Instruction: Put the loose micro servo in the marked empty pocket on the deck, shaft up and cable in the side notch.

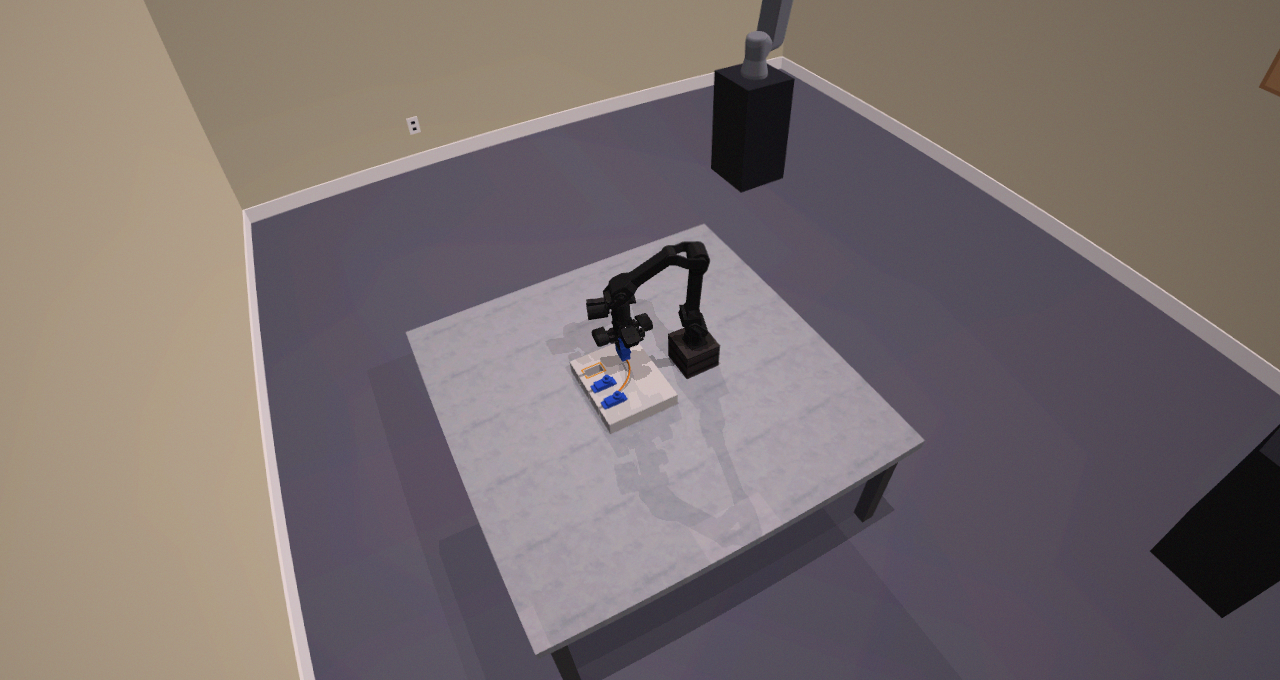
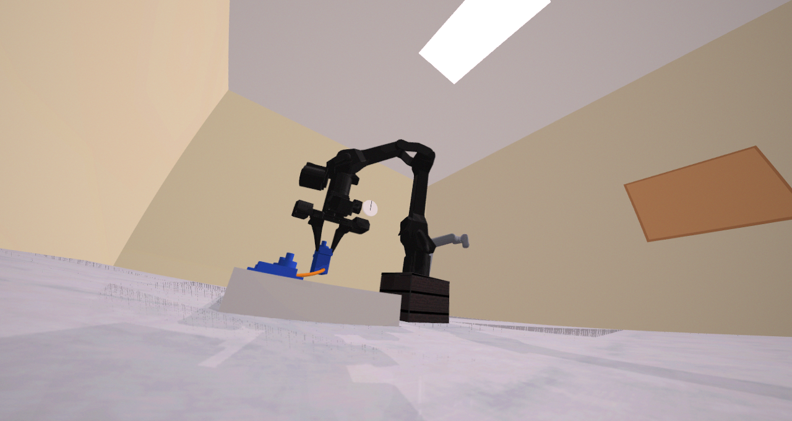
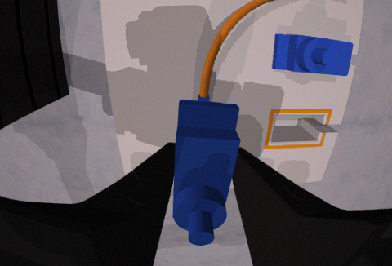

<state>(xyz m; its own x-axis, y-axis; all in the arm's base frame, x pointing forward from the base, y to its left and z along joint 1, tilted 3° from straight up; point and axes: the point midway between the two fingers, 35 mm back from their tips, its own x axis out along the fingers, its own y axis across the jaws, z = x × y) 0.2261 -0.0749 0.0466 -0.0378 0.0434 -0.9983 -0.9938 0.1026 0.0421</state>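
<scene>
The white deck lies 5 cm to the left of my gripper tip and 10 cm below it.
</scene>
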